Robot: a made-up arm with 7 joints. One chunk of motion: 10 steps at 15 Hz.
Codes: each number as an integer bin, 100 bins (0 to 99) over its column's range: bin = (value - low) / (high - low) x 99, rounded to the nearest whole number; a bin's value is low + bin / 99 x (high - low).
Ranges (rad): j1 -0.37..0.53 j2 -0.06..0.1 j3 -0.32..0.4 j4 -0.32..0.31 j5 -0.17..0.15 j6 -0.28..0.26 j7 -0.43..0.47
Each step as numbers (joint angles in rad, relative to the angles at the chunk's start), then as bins.
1 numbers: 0.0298 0.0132 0.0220 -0.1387 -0.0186 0.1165 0.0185
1 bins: 44 45 47 28 47 73 49
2 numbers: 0.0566 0.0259 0.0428 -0.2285 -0.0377 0.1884 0.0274
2 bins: 47 53 50 14 41 86 50
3 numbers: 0.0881 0.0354 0.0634 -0.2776 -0.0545 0.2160 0.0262
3 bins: 50 59 53 7 36 91 50
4 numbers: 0.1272 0.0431 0.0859 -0.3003 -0.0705 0.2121 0.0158
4 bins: 55 64 56 3 31 90 49
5 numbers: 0.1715 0.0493 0.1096 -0.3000 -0.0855 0.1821 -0.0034
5 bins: 60 68 59 3 26 85 47
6 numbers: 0.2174 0.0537 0.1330 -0.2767 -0.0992 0.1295 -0.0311
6 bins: 65 70 62 7 22 75 44
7 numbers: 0.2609 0.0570 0.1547 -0.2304 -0.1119 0.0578 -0.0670
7 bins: 69 72 65 14 18 62 40
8 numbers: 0.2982 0.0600 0.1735 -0.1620 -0.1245 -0.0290 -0.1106
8 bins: 74 74 68 25 14 46 35
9 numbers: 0.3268 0.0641 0.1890 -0.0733 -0.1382 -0.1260 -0.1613
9 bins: 77 77 70 39 10 28 30
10 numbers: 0.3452 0.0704 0.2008 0.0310 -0.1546 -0.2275 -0.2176
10 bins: 79 81 72 55 5 10 23
